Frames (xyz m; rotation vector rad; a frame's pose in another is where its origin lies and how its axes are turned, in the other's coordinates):
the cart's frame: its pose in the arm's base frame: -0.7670 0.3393 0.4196 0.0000 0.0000 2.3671
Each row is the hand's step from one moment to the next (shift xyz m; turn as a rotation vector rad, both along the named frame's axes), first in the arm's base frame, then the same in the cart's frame.
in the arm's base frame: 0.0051 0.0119 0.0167 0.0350 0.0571 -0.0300
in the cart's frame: 0.0047 -0.0121 0.0167 0.0149 -0.0653 -0.0300
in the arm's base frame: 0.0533 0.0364 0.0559 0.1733 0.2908 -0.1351
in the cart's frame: -0.0126 -0.0633 0.0559 0.0795 -0.3291 -0.1351
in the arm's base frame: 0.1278 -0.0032 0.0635 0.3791 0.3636 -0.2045
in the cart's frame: -0.0936 -0.0871 0.0635 -0.0167 -0.5250 -0.2045
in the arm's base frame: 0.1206 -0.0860 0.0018 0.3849 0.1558 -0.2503
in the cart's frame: -0.1463 -0.0229 0.0018 -0.1662 -0.3805 -0.2503
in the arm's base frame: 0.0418 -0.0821 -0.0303 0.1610 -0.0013 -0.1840
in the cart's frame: -0.0873 0.0295 -0.0303 -0.1160 -0.1117 -0.1840
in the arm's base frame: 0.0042 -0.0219 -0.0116 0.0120 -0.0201 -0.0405
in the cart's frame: -0.0183 0.0127 -0.0116 -0.0226 0.0060 -0.0405
